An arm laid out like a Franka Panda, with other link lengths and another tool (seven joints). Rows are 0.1 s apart.
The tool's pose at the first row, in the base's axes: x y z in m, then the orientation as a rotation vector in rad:
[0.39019, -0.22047, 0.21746, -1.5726, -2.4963, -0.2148]
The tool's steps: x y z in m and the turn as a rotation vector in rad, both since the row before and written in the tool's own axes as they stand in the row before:
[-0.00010, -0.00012, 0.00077, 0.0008, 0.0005, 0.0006]
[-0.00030, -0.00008, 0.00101, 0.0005, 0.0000, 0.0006]
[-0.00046, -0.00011, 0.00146, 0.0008, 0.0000, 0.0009]
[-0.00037, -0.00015, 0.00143, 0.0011, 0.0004, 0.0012]
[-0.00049, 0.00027, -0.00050, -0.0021, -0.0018, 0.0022]
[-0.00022, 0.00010, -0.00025, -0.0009, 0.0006, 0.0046]
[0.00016, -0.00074, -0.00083, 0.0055, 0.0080, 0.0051]
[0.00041, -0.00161, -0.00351, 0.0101, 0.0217, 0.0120]
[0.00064, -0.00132, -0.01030, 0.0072, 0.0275, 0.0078]
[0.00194, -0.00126, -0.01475, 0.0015, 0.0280, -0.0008]
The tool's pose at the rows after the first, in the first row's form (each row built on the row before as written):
[0.39006, -0.22044, 0.21668, -1.5728, -2.4952, -0.2141]
[0.39004, -0.22052, 0.21563, -1.5733, -2.4946, -0.2134]
[0.39002, -0.22065, 0.21410, -1.5741, -2.4936, -0.2122]
[0.38993, -0.22073, 0.21262, -1.5749, -2.4920, -0.2109]
[0.39042, -0.22115, 0.21300, -1.5793, -2.4921, -0.2119]
[0.39062, -0.22136, 0.21319, -1.5849, -2.4880, -0.2128]
[0.38995, -0.22171, 0.21402, -1.5850, -2.4762, -0.2110]
[0.38862, -0.22280, 0.21750, -1.5847, -2.4470, -0.2124]
[0.38823, -0.22522, 0.22761, -1.5776, -2.4179, -0.2224]
[0.38811, -0.22785, 0.24231, -1.5624, -2.3971, -0.2411]

